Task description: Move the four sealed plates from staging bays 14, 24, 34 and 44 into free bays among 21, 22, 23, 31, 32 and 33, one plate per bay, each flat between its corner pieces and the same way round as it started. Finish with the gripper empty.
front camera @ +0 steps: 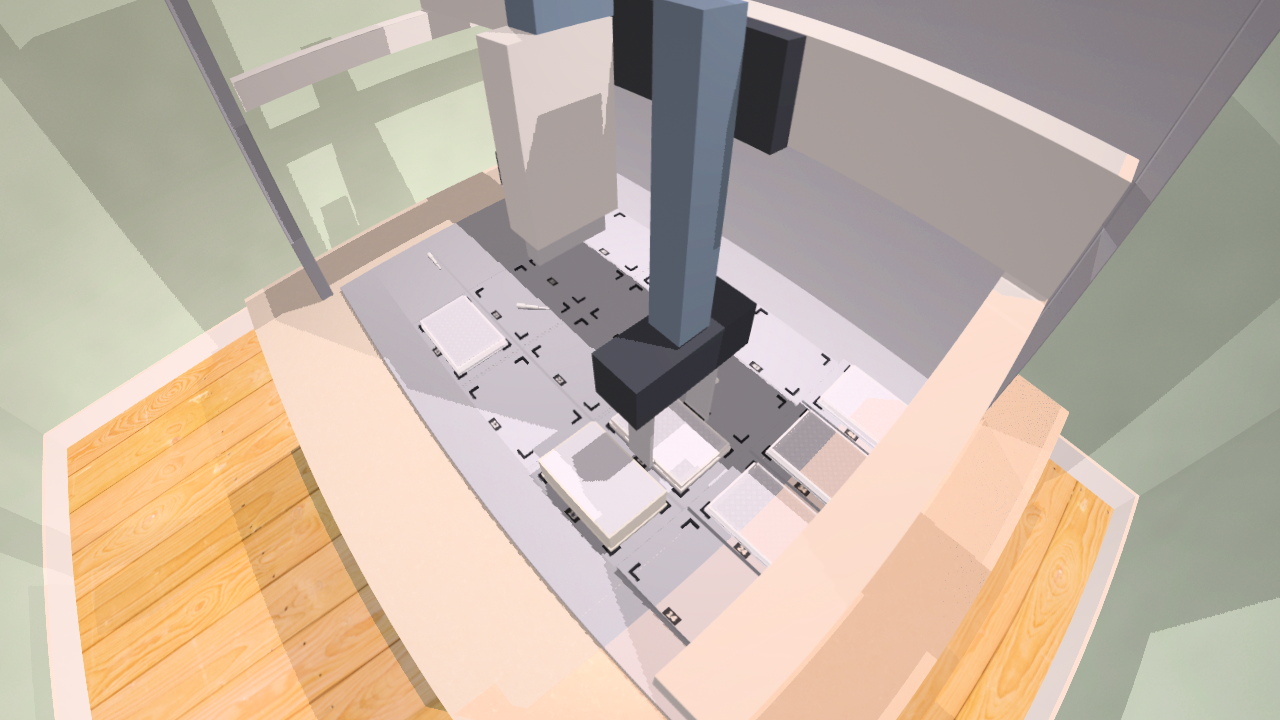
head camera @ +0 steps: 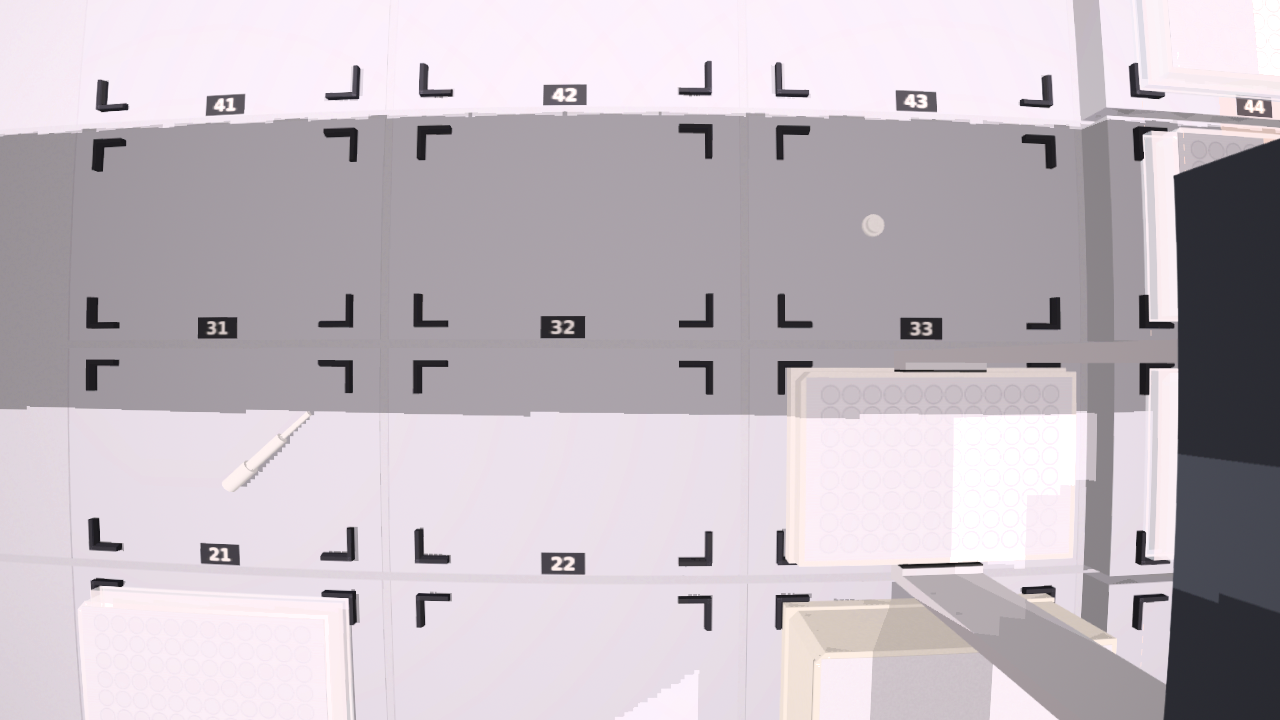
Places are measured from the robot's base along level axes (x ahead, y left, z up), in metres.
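Pixels of known places: gripper, fingertip midpoint: (front camera: 669,434) (head camera: 932,465); robot's base, origin of the base link: (front camera: 421,327).
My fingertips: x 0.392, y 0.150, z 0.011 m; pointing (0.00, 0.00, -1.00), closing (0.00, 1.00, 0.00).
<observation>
Ahead of a thing's pixels: the offset from my fingertips to its middle. "spot": to the spot under its first point.
A sealed plate {dz +0.000, dx +0.000, dy +0.000 m} (front camera: 693,447) (head camera: 877,483) lies flat and square at bay 23. My gripper (front camera: 666,438) (head camera: 939,467) is shut on it, one jaw against each long side. The plate is very low over the bay; whether it rests on the deck I cannot tell. Its right corner pieces are mostly hidden. Bay 14 {spot: dz +0.004, dx +0.164, dy -0.153 m} (front camera: 671,615) bears no plate. Three sealed plates lie in staging: in bay 24 {spot: dz +0.018, dx +0.152, dy -0.006 m} (front camera: 760,514) (head camera: 1163,465), bay 34 {spot: dz +0.018, dx +0.154, dy +0.102 m} (front camera: 819,456) (head camera: 1161,223) and bay 44 {spot: dz +0.018, dx +0.146, dy +0.216 m} (front camera: 863,398) (head camera: 1199,44). Bays 22, 31 and 32 show no plate.
A taller cream box {dz +0.010, dx +0.000, dy -0.107 m} (front camera: 599,483) (head camera: 904,689) stands in bay 13, beside the front jaw. A white plate {dz -0.004, dx -0.328, dy -0.107 m} (front camera: 462,331) (head camera: 214,662) lies in bay 11. A thin white tube {dz -0.008, dx -0.300, dy +0.004 m} (front camera: 531,306) (head camera: 265,452) lies in bay 21, and a small round cap {dz -0.009, dx -0.023, dy +0.108 m} (head camera: 872,224) in bay 33. The pipetting stage (front camera: 563,134) hangs left.
</observation>
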